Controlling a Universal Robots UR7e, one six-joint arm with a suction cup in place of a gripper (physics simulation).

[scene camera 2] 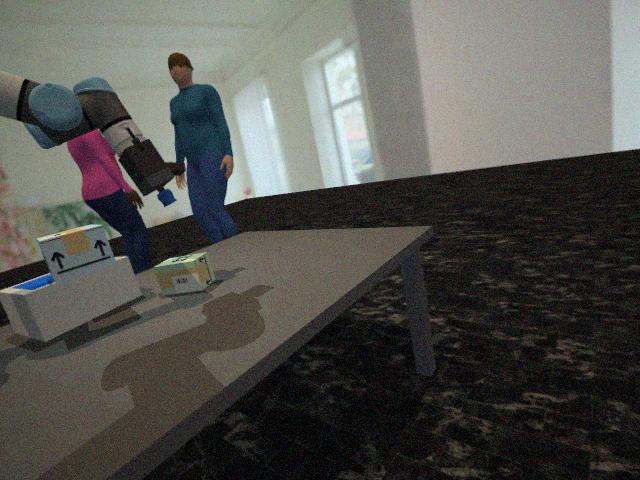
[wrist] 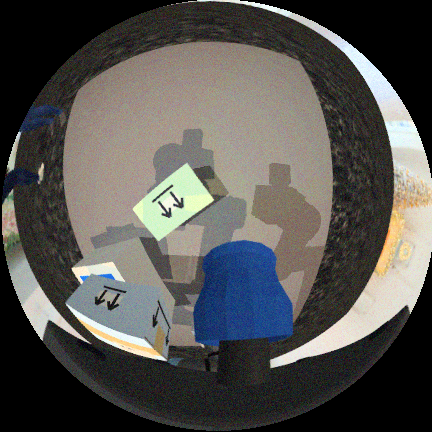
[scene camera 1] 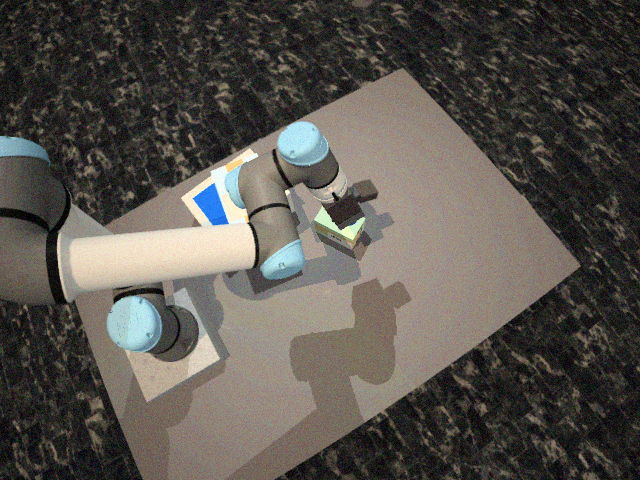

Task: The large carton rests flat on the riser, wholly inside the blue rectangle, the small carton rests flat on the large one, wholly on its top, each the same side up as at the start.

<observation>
My suction cup point(wrist: 241, 298) holds nothing. The cup is 29 cm from the middle of a large carton point(scene camera 1: 234, 214). I also see a white riser point(scene camera 2: 44, 310).
The large carton shows as well in the wrist view point(wrist: 134, 317). The white riser is seen too in the wrist view point(wrist: 127, 260).
</observation>
